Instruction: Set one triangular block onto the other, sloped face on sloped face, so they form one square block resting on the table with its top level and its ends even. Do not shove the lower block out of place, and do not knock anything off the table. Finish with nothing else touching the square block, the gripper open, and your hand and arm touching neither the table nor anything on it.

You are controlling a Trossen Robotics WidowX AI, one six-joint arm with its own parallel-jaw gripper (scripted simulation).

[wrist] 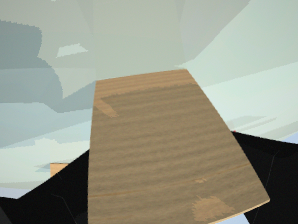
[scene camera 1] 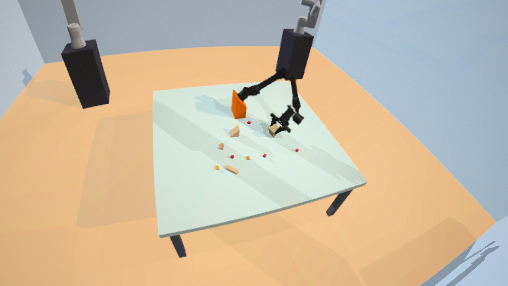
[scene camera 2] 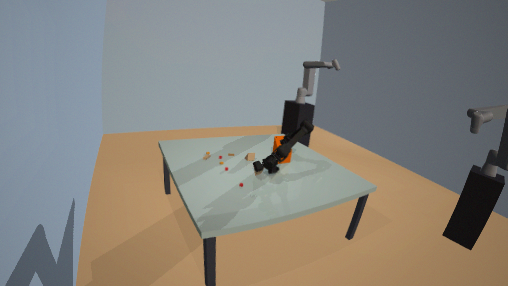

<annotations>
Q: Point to a tan triangular block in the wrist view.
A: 156, 142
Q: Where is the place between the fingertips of the gripper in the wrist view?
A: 155, 144
</annotations>
